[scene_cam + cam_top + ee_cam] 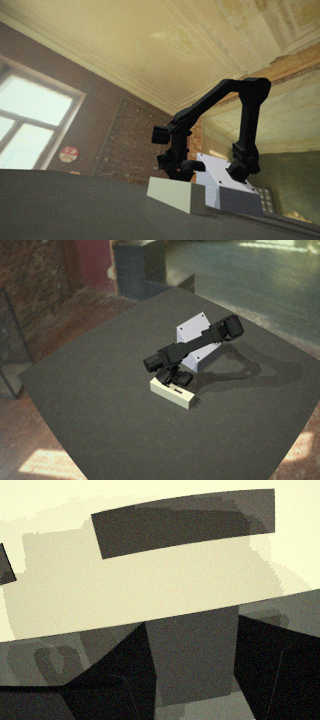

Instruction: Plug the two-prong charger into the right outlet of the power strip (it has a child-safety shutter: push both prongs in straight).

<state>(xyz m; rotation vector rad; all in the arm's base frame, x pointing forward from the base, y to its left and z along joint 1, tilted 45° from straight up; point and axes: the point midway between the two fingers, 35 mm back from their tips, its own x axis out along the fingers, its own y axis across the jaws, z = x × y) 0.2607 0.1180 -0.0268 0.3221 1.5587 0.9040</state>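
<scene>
My gripper tip is 20 mm short of the charger, 10 mm to the right of it and 10 mm below it.
</scene>
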